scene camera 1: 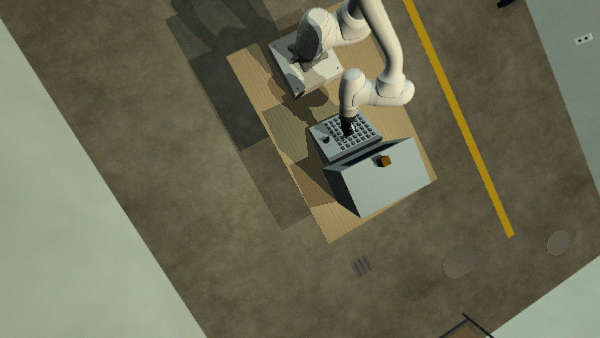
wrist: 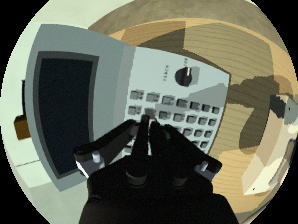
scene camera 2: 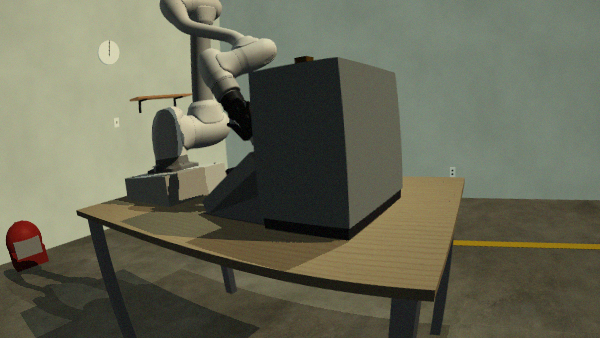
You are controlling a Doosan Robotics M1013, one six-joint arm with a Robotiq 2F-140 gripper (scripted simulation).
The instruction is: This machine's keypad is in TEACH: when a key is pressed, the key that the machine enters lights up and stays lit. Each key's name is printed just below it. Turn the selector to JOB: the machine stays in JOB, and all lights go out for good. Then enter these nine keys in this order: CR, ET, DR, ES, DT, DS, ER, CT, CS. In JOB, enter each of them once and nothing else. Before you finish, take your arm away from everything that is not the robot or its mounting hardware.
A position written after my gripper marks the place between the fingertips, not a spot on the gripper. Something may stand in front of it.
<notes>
I see my gripper [scene camera 2: 263,154], a grey machine [wrist: 71,77] and a sloped keypad panel [wrist: 145,70].
My gripper also shows in the wrist view [wrist: 147,114].
</notes>
